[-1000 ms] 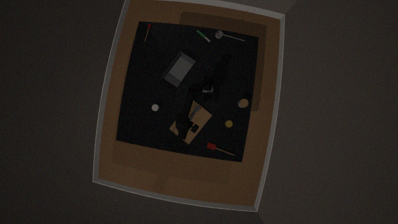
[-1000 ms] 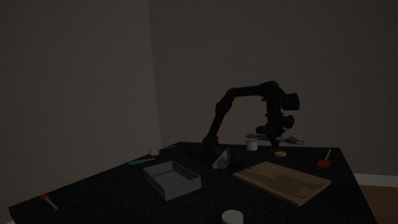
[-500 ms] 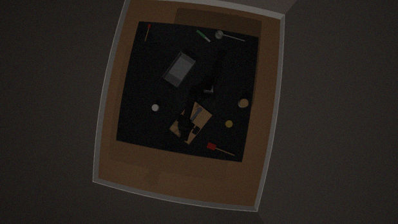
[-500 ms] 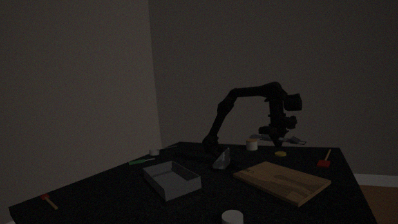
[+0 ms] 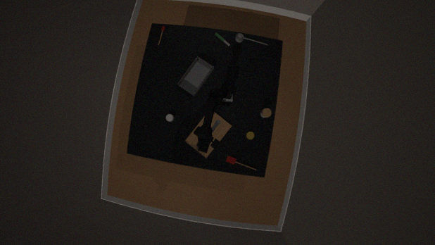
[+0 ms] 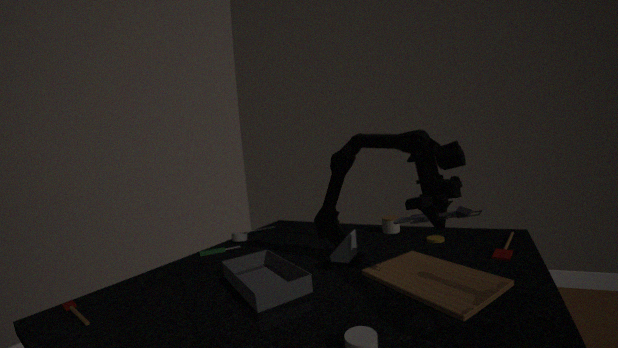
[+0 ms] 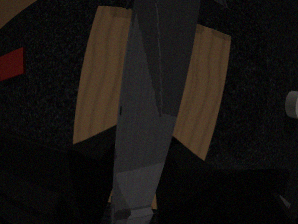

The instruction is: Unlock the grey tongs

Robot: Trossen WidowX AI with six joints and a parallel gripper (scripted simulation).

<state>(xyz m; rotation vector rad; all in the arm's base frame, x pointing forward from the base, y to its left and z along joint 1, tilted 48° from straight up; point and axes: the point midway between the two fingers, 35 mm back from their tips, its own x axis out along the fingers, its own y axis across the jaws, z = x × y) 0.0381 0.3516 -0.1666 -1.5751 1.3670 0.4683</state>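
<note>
Right now the yellow lock piece is 40 mm above my gripper tip, 20 mm to the left of it and 10 mm ahead of it. The rest, counted from my gripper tip: wooden board (150 mm below, 30 mm to the right); white cylinder (360 mm ahead, 140 mm below, 70 mm to the right); red spatula (320 mm behind, 150 mm to the left, 150 mm below).
</note>
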